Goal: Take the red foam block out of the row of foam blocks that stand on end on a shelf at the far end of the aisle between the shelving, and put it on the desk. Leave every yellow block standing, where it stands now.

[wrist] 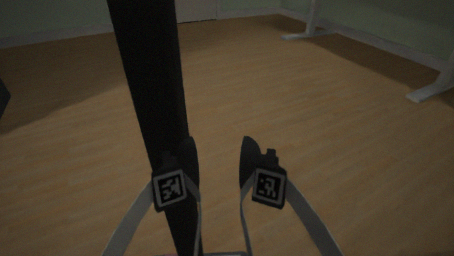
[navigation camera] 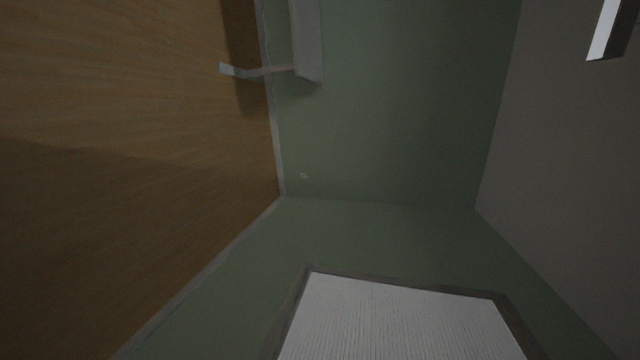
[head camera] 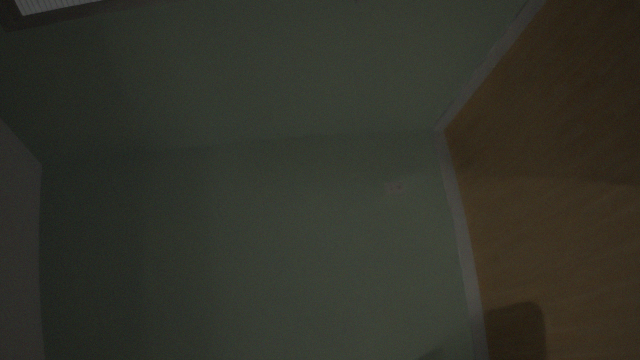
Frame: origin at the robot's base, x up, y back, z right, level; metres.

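Where they show: gripper, fingertip midpoint: (wrist: 218, 154).
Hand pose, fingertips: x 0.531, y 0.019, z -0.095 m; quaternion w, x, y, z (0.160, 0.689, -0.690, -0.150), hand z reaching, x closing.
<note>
After its pixels a point has its place.
My gripper (wrist: 218, 154) {x 0.531, y 0.019, z -0.095 m} shows in the wrist view with its two fingertips apart and bare floor visible between them; it is open and empty, above the wooden floor. A pale table, which looks like the desk (navigation camera: 307, 42) {x 0.720, y -1.358, z -1.260 m}, stands against the green wall at the top of the navigation view, which is turned on its side. Pale legs with flat feet show at the right of the wrist view. The red foam block, the yellow blocks and their shelf do not show in the three views.
A dark upright post (wrist: 155, 85) crosses the wrist view just left of the fingers. A dark object (wrist: 3, 97) {x 0.041, y 1.193, z -1.062 m} shows at that view's left edge. Green walls (head camera: 250, 225) {x 1.176, y -2.315, z -0.348 m} meet the wooden floor (head camera: 560, 225) {x 0.000, y -1.388, z -0.373 m} (navigation camera: 125, 125) {x 0.000, y -0.645, z -0.337 m}. A framed white panel (navigation camera: 400, 320) {x 1.456, y -1.178, z 0.658 m} is on one wall.
</note>
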